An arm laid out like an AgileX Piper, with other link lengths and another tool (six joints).
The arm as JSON. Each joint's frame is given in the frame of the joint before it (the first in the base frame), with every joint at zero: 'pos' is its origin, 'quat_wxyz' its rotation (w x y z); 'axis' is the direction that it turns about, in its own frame. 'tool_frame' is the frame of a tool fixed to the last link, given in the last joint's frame.
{
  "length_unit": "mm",
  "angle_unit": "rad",
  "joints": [
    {
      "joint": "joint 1",
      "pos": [
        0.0,
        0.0,
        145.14
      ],
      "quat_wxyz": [
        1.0,
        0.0,
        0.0,
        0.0
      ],
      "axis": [
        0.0,
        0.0,
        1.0
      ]
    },
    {
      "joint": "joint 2",
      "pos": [
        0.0,
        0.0,
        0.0
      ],
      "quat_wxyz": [
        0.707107,
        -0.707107,
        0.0,
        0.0
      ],
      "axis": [
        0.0,
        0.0,
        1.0
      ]
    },
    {
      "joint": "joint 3",
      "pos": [
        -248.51,
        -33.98,
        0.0
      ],
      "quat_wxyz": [
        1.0,
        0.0,
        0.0,
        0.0
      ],
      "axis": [
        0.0,
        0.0,
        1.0
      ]
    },
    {
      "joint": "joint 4",
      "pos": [
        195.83,
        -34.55,
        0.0
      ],
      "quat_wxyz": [
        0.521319,
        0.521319,
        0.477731,
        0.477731
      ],
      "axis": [
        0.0,
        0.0,
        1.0
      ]
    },
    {
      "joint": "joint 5",
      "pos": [
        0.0,
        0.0,
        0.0
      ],
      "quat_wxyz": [
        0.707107,
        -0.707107,
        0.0,
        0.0
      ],
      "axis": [
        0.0,
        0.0,
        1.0
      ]
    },
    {
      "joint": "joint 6",
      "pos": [
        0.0,
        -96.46,
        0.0
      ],
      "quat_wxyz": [
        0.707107,
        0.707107,
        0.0,
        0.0
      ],
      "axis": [
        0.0,
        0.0,
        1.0
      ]
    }
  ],
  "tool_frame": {
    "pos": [
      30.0,
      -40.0,
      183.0
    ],
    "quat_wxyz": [
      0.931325,
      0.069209,
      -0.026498,
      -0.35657
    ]
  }
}
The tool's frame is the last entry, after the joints.
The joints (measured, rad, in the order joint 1, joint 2, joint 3, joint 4, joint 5, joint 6), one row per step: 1.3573, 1.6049, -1.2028, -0.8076, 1.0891, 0.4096; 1.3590, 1.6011, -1.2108, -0.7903, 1.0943, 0.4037; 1.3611, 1.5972, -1.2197, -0.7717, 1.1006, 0.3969; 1.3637, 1.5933, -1.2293, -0.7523, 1.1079, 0.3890; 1.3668, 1.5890, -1.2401, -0.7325, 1.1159, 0.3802; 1.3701, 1.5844, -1.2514, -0.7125, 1.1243, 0.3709; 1.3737, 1.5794, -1.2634, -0.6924, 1.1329, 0.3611; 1.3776, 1.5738, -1.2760, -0.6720, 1.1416, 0.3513; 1.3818, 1.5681, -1.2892, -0.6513, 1.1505, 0.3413; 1.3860, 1.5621, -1.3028, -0.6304, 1.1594, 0.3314
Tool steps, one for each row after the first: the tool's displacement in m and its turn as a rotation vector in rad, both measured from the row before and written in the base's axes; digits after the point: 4 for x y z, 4 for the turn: -0.0029, 0.0004, -0.0003, 0.0072, 0.0126, -0.0028; -0.0032, 0.0005, -0.0003, 0.0071, 0.0136, -0.0026; -0.0035, 0.0006, -0.0002, 0.0064, 0.0142, -0.0018; -0.0037, 0.0009, 0.0001, 0.0069, 0.0143, -0.0007; -0.0038, 0.0010, 0.0003, 0.0071, 0.0145, 0.0000; -0.0039, 0.0012, 0.0006, 0.0077, 0.0145, 0.0010; -0.0041, 0.0014, 0.0009, 0.0089, 0.0148, 0.0017; -0.0043, 0.0017, 0.0010, 0.0093, 0.0151, 0.0026; -0.0044, 0.0018, 0.0012, 0.0101, 0.0154, 0.0030
